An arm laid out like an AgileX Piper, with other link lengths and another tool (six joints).
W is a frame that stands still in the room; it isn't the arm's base.
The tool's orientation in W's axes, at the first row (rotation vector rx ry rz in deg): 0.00, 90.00, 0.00
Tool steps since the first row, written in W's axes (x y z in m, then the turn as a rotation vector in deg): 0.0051, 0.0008, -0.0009, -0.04, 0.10, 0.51; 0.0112, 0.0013, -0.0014, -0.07, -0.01, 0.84; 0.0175, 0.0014, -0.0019, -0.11, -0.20, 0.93; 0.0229, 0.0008, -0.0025, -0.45, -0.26, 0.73; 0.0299, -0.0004, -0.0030, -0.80, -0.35, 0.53; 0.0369, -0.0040, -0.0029, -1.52, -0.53, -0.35
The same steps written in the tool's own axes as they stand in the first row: 0.0009, 0.0008, 0.0051, -0.51, 0.10, -0.04; 0.0014, 0.0013, 0.0112, -0.84, -0.01, -0.07; 0.0019, 0.0014, 0.0175, -0.93, -0.20, -0.11; 0.0025, 0.0008, 0.0229, -0.73, -0.26, -0.45; 0.0030, -0.0004, 0.0299, -0.53, -0.35, -0.80; 0.0029, -0.0040, 0.0369, 0.35, -0.53, -1.52
